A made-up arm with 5 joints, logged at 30 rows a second.
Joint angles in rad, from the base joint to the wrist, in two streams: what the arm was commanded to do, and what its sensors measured. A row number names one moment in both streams.
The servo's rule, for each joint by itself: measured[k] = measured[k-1] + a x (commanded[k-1-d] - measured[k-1]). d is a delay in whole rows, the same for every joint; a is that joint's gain. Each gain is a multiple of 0.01, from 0.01 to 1. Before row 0 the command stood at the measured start. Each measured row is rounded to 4 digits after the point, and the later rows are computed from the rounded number. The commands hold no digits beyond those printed.
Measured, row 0:
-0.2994 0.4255 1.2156 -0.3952 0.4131
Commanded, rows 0 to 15:
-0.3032 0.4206 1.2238 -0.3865 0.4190
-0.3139 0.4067 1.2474 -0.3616 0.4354
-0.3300 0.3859 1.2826 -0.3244 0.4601
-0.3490 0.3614 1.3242 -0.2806 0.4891
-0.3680 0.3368 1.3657 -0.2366 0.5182
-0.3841 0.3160 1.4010 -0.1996 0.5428
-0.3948 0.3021 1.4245 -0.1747 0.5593
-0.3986 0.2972 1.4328 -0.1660 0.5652
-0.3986 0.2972 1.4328 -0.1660 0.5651
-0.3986 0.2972 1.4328 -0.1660 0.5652
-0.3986 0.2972 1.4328 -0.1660 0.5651
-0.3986 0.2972 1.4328 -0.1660 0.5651
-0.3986 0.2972 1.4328 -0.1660 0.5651
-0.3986 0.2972 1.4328 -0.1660 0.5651
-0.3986 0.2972 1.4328 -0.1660 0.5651
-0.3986 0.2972 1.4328 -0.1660 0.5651
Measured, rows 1 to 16:
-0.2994 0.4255 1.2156 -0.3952 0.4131
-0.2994 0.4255 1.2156 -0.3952 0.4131
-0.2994 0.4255 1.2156 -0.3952 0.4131
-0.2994 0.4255 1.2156 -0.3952 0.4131
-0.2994 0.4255 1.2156 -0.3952 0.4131
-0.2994 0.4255 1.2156 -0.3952 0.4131
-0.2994 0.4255 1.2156 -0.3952 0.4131
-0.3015 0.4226 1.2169 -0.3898 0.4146
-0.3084 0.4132 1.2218 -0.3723 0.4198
-0.3205 0.3971 1.2315 -0.3426 0.4299
-0.3365 0.3760 1.2463 -0.3042 0.4447
-0.3541 0.3529 1.2654 -0.2623 0.4631
-0.3709 0.3311 1.2871 -0.2234 0.4830
-0.3843 0.3140 1.3091 -0.1932 0.5021
-0.3923 0.3041 1.3289 -0.1763 0.5179
-0.3958 0.3000 1.3455 -0.1699 0.5297
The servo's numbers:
d 7
a 0.56 0.59 0.16 0.62 0.25

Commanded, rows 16 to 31:
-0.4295 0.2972 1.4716 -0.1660 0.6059
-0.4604 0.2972 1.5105 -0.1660 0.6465
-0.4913 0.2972 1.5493 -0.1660 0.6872
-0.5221 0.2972 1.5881 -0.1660 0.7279
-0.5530 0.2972 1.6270 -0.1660 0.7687
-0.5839 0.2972 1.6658 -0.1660 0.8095
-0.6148 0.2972 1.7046 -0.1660 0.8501
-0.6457 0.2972 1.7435 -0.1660 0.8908
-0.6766 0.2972 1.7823 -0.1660 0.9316
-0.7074 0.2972 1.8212 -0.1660 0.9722
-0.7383 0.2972 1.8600 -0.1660 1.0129
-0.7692 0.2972 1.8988 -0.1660 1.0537
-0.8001 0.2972 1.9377 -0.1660 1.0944
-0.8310 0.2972 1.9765 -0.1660 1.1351
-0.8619 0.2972 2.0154 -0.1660 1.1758
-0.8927 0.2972 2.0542 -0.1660 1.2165
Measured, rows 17 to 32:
-0.3974 0.2983 1.3595 -0.1675 0.5386
-0.3981 0.2977 1.3712 -0.1666 0.5452
-0.3984 0.2974 1.3811 -0.1662 0.5502
-0.3985 0.2973 1.3894 -0.1661 0.5539
-0.3986 0.2972 1.3963 -0.1660 0.5567
-0.3986 0.2972 1.4021 -0.1660 0.5588
-0.3986 0.2972 1.4070 -0.1660 0.5604
-0.4159 0.2972 1.4173 -0.1660 0.5718
-0.4408 0.2972 1.4322 -0.1660 0.5905
-0.4691 0.2972 1.4509 -0.1660 0.6147
-0.4988 0.2972 1.4729 -0.1660 0.6430
-0.5292 0.2972 1.4976 -0.1660 0.6744
-0.5598 0.2972 1.5245 -0.1660 0.7082
-0.5906 0.2972 1.5533 -0.1660 0.7437
-0.6215 0.2972 1.5837 -0.1660 0.7805
-0.6524 0.2972 1.6155 -0.1660 0.8183

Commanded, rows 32 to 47:
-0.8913 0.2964 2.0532 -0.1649 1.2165
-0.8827 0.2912 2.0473 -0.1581 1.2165
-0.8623 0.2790 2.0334 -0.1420 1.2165
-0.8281 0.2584 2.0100 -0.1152 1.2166
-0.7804 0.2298 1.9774 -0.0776 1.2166
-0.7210 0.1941 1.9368 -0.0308 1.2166
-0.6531 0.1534 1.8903 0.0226 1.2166
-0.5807 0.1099 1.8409 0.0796 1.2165
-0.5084 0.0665 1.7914 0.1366 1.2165
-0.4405 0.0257 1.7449 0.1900 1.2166
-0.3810 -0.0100 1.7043 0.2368 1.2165
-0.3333 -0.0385 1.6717 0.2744 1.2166
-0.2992 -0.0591 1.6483 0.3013 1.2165
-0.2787 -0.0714 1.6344 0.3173 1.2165
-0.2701 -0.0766 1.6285 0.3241 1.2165
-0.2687 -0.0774 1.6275 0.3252 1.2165
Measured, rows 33 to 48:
-0.6832 0.2972 1.6484 -0.1660 0.8568
-0.7141 0.2972 1.6823 -0.1660 0.8958
-0.7450 0.2972 1.7169 -0.1660 0.9353
-0.7759 0.2972 1.7522 -0.1660 0.9751
-0.8068 0.2972 1.7881 -0.1660 1.0151
-0.8377 0.2972 1.8245 -0.1660 1.0553
-0.8685 0.2972 1.8613 -0.1660 1.0956
-0.8813 0.2967 1.8920 -0.1653 1.1258
-0.8821 0.2935 1.9168 -0.1608 1.1485
-0.8710 0.2849 1.9355 -0.1491 1.1655
-0.8470 0.2693 1.9474 -0.1281 1.1783
-0.8097 0.2460 1.9522 -0.0968 1.1879
-0.7600 0.2154 1.9497 -0.0559 1.1951
-0.7001 0.1788 1.9402 -0.0072 1.2005
-0.6332 0.1381 1.9243 0.0466 1.2045
-0.5633 0.0959 1.9030 0.1024 1.2075

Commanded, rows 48 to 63:
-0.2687 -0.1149 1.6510 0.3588 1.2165
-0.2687 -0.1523 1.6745 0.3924 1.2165
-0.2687 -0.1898 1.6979 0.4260 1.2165
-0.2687 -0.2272 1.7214 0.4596 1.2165
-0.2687 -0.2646 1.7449 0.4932 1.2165
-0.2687 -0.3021 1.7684 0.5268 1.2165
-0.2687 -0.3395 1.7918 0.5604 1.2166
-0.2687 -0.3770 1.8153 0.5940 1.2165
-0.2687 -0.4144 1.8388 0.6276 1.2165
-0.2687 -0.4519 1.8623 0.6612 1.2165
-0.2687 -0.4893 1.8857 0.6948 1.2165
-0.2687 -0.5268 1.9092 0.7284 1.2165
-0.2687 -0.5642 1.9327 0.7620 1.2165
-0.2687 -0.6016 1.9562 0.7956 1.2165
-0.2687 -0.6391 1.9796 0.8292 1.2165
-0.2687 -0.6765 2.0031 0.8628 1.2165
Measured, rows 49 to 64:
-0.4945 0.0545 1.8777 0.1567 1.2098
-0.4309 0.0164 1.8500 0.2064 1.2115
-0.3762 -0.0160 1.8215 0.2486 1.2128
-0.3331 -0.0414 1.7938 0.2813 1.2137
-0.3026 -0.0591 1.7683 0.3036 1.2144
-0.2844 -0.0694 1.7459 0.3163 1.2149
-0.2756 -0.0741 1.7270 0.3218 1.2153
-0.2717 -0.0982 1.7148 0.3447 1.2156
-0.2700 -0.1301 1.7084 0.3743 1.2158
-0.2693 -0.1653 1.7067 0.4064 1.2160
-0.2690 -0.2018 1.7091 0.4394 1.2161
-0.2688 -0.2389 1.7148 0.4728 1.2162
-0.2687 -0.2762 1.7234 0.5063 1.2163
-0.2687 -0.3135 1.7343 0.5398 1.2164
-0.2687 -0.3510 1.7473 0.5734 1.2164
-0.2687 -0.3884 1.7619 0.6070 1.2164

